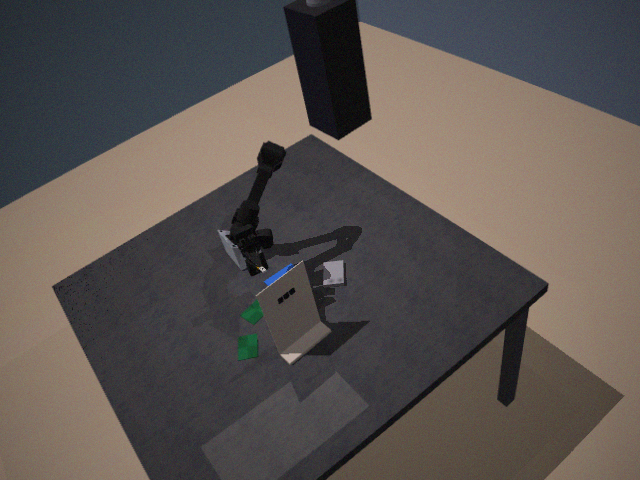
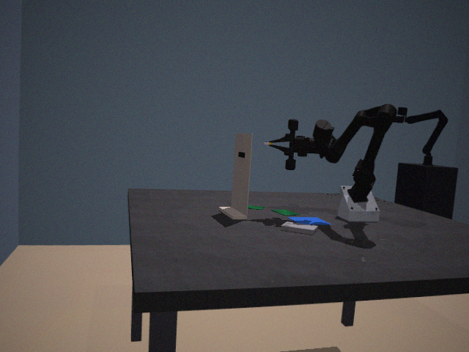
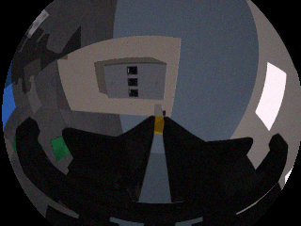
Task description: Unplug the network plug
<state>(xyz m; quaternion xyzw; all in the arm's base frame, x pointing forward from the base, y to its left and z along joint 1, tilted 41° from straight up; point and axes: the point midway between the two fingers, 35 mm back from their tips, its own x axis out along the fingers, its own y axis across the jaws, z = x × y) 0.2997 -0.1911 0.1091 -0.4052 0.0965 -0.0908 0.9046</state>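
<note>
My gripper tip is now 130 mm past the blue marked square, 120 mm to the right of it and 270 mm above it. Also, from my gripper tip: network plug: 10 mm ahead; grey panel: 110 mm ahead, 130 mm below; pale grey flat block: 20 mm behind, 250 mm to the left, 260 mm below.
</note>
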